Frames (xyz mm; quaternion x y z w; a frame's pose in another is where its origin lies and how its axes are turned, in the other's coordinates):
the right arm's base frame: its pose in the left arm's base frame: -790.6 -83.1 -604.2 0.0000 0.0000 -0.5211 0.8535
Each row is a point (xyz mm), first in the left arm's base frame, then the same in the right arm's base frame.
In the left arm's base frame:
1: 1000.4 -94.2 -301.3
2: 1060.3 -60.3 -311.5
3: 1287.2 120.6 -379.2
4: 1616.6 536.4 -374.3
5: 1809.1 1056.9 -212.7
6: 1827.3 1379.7 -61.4
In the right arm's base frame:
1: 828.2 1588.0 302.9
2: 825.4 1656.8 292.7
3: 768.2 1941.3 225.0
4: 548.8 2424.3 229.9
5: 173.8 2833.3 391.5
6: -105.0 2997.0 542.8

